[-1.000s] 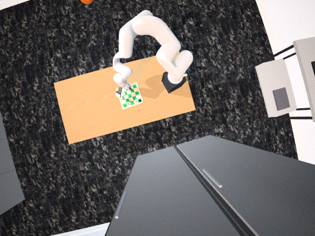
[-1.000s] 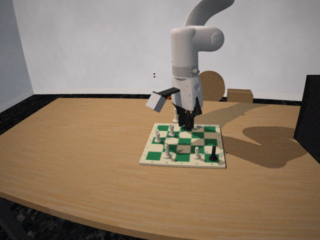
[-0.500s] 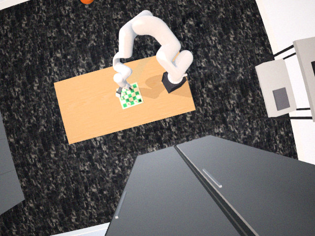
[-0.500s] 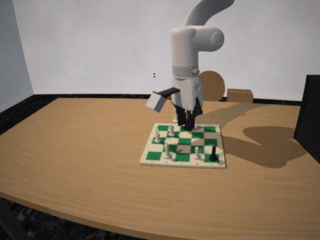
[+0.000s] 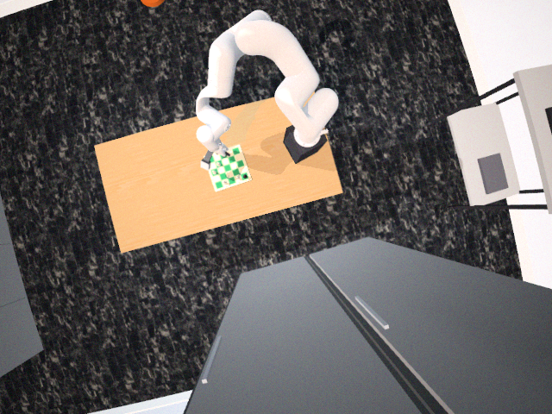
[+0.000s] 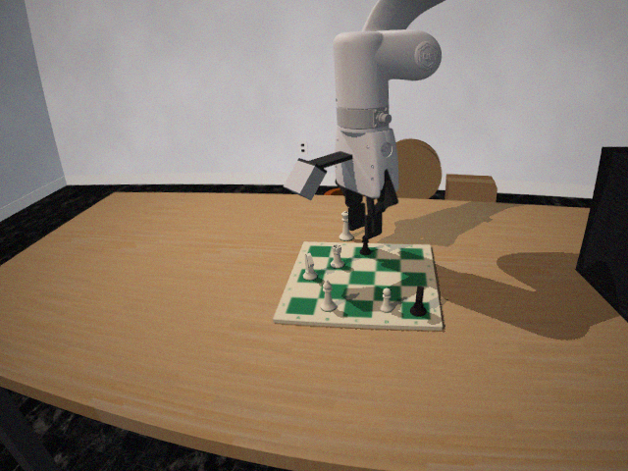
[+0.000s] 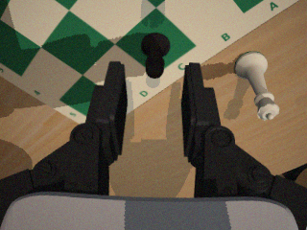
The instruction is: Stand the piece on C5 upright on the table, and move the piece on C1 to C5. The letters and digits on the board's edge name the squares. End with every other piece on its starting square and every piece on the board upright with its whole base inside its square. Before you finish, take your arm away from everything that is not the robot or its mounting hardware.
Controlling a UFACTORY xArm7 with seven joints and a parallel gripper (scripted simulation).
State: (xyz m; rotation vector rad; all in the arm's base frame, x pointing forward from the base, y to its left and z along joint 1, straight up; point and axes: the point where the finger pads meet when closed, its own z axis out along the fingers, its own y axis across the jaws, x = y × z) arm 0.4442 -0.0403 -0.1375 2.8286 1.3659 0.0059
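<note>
My gripper is now 4 cm above the black pawn. Round my hand: chessboard: 8 cm to the left, 6 cm below, 1 cm behind; then tall black piece: 15 cm to the left, 10 cm behind, 4 cm below; then white pawn: 14 cm to the left, 5 cm behind, 4 cm below.
</note>
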